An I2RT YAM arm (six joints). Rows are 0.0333 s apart.
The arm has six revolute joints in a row. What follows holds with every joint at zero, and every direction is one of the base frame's. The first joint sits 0.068 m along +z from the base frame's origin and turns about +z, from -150 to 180 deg. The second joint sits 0.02 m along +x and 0.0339 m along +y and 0.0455 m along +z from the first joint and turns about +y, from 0 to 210 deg. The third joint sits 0.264 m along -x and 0.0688 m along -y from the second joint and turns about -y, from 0 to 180 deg. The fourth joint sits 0.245 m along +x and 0.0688 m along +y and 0.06 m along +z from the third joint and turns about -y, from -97 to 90 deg. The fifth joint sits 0.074 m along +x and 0.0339 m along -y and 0.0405 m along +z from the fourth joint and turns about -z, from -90 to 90 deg. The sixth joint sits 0.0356 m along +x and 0.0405 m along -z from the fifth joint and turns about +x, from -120 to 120 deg. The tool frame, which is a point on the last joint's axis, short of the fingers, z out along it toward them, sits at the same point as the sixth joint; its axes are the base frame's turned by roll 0, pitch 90 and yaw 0 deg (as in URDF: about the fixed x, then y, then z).
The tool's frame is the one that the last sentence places.
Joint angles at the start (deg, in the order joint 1, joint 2, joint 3, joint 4, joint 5, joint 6):
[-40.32, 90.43, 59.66, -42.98, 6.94, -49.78]
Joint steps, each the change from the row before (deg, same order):
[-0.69, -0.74, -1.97, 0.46, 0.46, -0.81]
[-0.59, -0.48, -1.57, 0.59, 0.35, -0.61]
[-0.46, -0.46, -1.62, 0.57, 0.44, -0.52]
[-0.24, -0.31, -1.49, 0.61, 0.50, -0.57]
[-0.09, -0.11, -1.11, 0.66, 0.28, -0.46]
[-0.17, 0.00, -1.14, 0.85, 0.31, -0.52]
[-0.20, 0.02, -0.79, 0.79, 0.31, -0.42]
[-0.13, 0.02, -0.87, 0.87, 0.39, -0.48]
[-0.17, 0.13, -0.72, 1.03, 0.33, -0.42]
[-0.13, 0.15, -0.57, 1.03, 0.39, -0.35]
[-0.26, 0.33, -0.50, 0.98, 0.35, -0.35]
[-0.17, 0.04, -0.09, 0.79, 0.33, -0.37]
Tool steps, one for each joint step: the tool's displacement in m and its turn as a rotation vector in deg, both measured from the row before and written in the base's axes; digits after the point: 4 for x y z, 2 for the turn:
[-0.0074, 0.0014, -0.0055, 0.07, 1.09, -0.04]
[-0.0056, 0.0008, -0.0048, 0.01, 0.76, -0.10]
[-0.0054, 0.0015, -0.0051, 0.03, 0.86, -0.07]
[-0.0042, 0.0019, -0.0051, -0.02, 0.90, 0.18]
[-0.0025, 0.0015, -0.0042, 0.00, 0.56, 0.29]
[-0.0025, 0.0010, -0.0047, -0.06, 0.56, 0.26]
[-0.0018, 0.0001, -0.0032, -0.23, 0.33, 0.13]
[-0.0018, 0.0005, -0.0035, -0.29, 0.41, 0.24]
[-0.0012, -0.0002, -0.0032, -0.38, 0.21, 0.16]
[-0.0007, -0.0005, -0.0026, -0.50, 0.13, 0.11]
[-0.0009, -0.0011, -0.0031, -0.36, 0.23, -0.01]
[0.0001, -0.0015, -0.0002, -0.70, -0.14, 0.10]

